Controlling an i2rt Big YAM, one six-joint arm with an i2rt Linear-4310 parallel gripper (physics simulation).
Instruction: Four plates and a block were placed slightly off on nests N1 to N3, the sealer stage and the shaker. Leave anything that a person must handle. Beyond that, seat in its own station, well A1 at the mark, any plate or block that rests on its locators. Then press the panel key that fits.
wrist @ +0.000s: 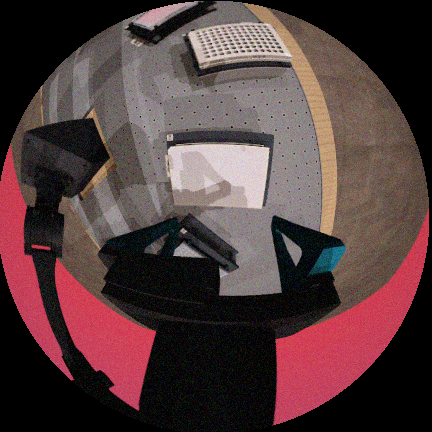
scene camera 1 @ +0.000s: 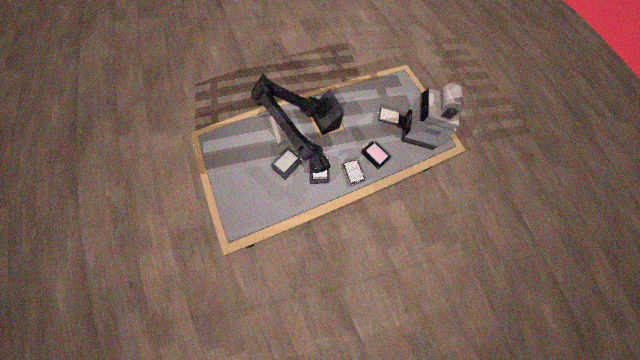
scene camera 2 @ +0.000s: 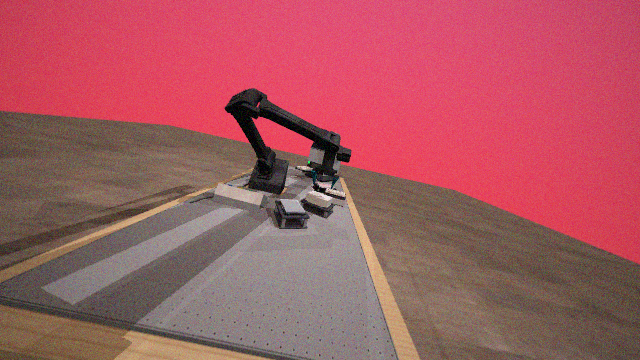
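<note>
My gripper [wrist: 224,221] [scene camera 2: 325,186] is open and empty, above and beside a smooth white-topped piece [wrist: 220,175] [scene camera 1: 320,176] [scene camera 2: 319,199] on a dark nest [wrist: 220,137]. Its fingers are hidden in scene camera 1. A pale plate [scene camera 1: 286,161] [scene camera 2: 291,206] sits on a raised dark station to the left, partly behind a finger in the wrist view. A white many-welled plate [scene camera 1: 353,171] [wrist: 240,42] and a pink plate [scene camera 1: 376,153] [wrist: 165,12] rest on the other side. Another pale plate [scene camera 1: 389,115] lies by the machine. Locator contact and well A1 are too small to tell.
A pale sloped panel [scene camera 1: 276,131] [scene camera 2: 240,194] stands left of the arm base [scene camera 1: 327,112] [scene camera 2: 270,176]; its keys are not readable. A grey and white machine [scene camera 1: 432,120] with a green light stands at the right end. A wooden edge [scene camera 1: 300,216] [wrist: 329,170] borders the table.
</note>
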